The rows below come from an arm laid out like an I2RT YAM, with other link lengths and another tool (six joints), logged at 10 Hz.
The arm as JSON. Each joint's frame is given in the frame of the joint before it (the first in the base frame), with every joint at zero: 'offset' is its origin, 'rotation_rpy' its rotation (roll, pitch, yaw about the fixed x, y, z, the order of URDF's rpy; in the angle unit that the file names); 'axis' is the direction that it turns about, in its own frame. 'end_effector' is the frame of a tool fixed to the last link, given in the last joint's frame.
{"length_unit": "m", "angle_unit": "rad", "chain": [
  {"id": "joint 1", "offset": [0.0, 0.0, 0.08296], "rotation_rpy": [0.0, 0.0, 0.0], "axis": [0.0, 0.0, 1.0]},
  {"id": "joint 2", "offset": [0.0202, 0.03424, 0.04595], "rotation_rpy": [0.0, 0.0, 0.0], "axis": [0.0, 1.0, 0.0]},
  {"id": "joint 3", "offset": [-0.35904, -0.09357, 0.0], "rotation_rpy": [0.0, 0.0, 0.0], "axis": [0.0, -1.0, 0.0]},
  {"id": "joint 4", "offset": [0.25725, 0.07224, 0.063], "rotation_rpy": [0.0, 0.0, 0.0], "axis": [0.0, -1.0, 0.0]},
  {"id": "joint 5", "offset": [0.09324, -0.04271, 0.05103], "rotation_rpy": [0.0, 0.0, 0.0], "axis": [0.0, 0.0, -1.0]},
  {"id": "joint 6", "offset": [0.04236, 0.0, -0.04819], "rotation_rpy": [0.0, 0.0, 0.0], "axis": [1.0, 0.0, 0.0]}
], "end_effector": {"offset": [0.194, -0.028, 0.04], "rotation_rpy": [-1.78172, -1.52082, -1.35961]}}
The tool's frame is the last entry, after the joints.
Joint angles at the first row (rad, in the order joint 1, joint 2, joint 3, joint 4, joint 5, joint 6):
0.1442, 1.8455, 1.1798, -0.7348, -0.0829, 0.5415
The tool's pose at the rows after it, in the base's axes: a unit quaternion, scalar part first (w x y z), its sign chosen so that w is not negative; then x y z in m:
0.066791, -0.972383, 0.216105, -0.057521, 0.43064, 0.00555, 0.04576
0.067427, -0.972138, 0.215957, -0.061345, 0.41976, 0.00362, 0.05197
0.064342, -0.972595, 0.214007, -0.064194, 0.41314, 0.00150, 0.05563
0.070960, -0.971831, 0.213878, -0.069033, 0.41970, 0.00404, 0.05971
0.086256, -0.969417, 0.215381, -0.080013, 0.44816, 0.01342, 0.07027
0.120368, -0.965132, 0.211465, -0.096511, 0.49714, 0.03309, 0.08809
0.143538, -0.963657, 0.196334, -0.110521, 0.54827, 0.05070, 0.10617
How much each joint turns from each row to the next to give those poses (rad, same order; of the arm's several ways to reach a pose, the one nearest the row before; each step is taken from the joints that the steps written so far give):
-0.0015, -0.0276, -0.0185, -0.0153, 0.0047, -0.0031
0.0000, -0.0414, -0.0322, -0.0016, 0.0015, 0.0000
0.0015, -0.0246, -0.0185, -0.0030, 0.0076, -0.0031
-0.0015, 0.0029, 0.0168, 0.0000, -0.0091, 0.0001
0.0015, 0.0429, 0.0888, -0.0138, -0.0199, 0.0091
0.0000, 0.0781, 0.1577, -0.0229, -0.0521, 0.0047
0.0015, 0.0997, 0.1973, -0.0552, -0.0369, -0.0184

